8 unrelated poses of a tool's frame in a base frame.
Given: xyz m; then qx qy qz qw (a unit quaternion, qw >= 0).
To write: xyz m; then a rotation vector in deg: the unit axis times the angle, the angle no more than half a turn. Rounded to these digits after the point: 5 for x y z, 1 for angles.
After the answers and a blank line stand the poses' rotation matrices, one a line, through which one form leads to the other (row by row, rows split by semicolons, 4 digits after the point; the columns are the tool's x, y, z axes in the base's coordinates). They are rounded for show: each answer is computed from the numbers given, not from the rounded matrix.
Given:
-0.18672 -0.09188 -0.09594 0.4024 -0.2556 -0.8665 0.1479
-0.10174 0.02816 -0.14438 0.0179 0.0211 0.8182 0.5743
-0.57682 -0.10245 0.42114 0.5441 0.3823 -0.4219 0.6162
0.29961 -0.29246 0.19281 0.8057 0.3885 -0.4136 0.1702
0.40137 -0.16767 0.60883 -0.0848 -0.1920 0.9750 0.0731
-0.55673 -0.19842 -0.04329 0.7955 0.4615 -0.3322 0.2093
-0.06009 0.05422 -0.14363 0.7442 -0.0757 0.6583 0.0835
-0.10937 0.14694 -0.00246 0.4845 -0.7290 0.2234 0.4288
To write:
-0.18672 -0.09188 -0.09594 66.3 -42.1 -142.8
-0.10174 0.02816 -0.14438 2.4 2.8 109.8
-0.57682 -0.10245 0.42114 71.8 50.4 -55.7
0.29961 -0.29246 0.19281 131.1 63.2 -67.3
0.40137 -0.16767 0.60883 -14.6 -33.0 167.8
-0.55673 -0.19842 -0.04329 126.8 73.5 -52.9
-0.06009 0.05422 -0.14363 127.3 -12.9 112.6
-0.10937 0.14694 -0.00246 69.3 -104.3 32.0

-0.6324 0.0506 -0.7730; -0.4620 -0.8256 0.3239; -0.6218 0.5620 0.5455
-0.3397 -0.9390 0.0535; 0.9405 -0.3395 0.0140; 0.0051 0.0551 0.9985
0.3516 0.9361 0.0120; -0.1039 0.0518 -0.9932; -0.9304 0.3480 0.1155
0.3561 0.7667 -0.5342; 0.4852 -0.6402 -0.5956; -0.7986 -0.0471 -0.6000
-0.9749 -0.1100 -0.1934; 0.1751 -0.9156 -0.3620; -0.1373 -0.3868 0.9119
0.3533 0.8733 -0.3354; 0.5952 -0.4864 -0.6396; -0.7217 0.0264 -0.6917
0.1217 -0.2226 0.9673; -0.0027 -0.9746 -0.2240; 0.9926 0.0246 -0.1192
-0.1627 -0.8980 -0.4087; -0.5148 0.4307 -0.7413; 0.8417 0.0898 -0.5324

